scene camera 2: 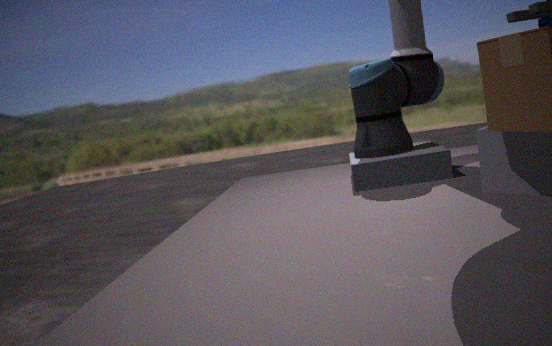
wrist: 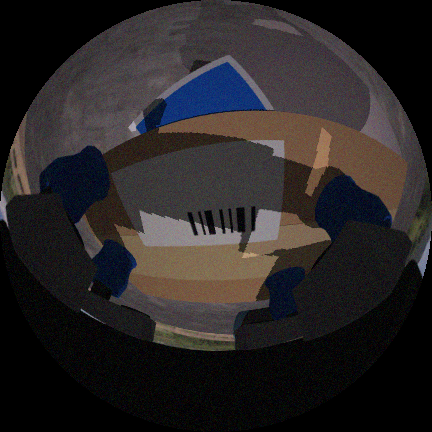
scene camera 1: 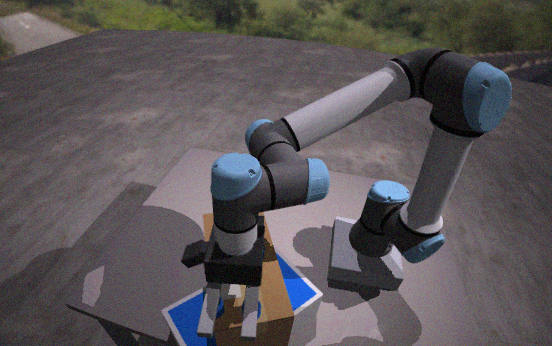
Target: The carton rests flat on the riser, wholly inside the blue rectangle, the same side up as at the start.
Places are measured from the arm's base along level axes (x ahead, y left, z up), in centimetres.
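Pixels of known places: hand, its tool point: (wrist: 201,229); arm's base, origin of its link: (scene camera 2: 384,152) (scene camera 1: 370,240).
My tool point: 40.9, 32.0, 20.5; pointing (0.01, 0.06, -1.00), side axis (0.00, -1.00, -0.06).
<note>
Ahead of a thing's pixels: the offset from my tool point to its top centre, as dx, dy, dz. "spot": to the spot under its first point. Level surfaces: height alone.
A brown carton @[-0.4, -5.8, +0.9] (scene camera 1: 278,294) (scene camera 2: 494,82) (wrist: 350,144) with a white barcode label @[+1.4, -1.1, +0.9] (wrist: 217,231) on top hangs under my suction gripper (scene camera 1: 231,311) (wrist: 209,225). The dark blue cups press on its top, so the gripper is shut on the carton. The carton lies lengthwise across the blue rectangle @[-0.9, -3.4, -14.7] (scene camera 1: 298,286) (wrist: 209,95), with blue showing on both sides of it and its far end reaching past the white border. In scene camera 2 its bottom edge is level with the top of the grey riser @[spot: -6.7, -21.2, -21.8] (scene camera 2: 490,167). I cannot tell whether it touches.
The riser stands at the near edge of the grey table @[dz -26.7] (scene camera 1: 175,186) (scene camera 2: 287,260). The arm's base block (scene camera 1: 354,268) (scene camera 2: 399,167) stands to the right of the rectangle. Asphalt ground lies around the table.
</note>
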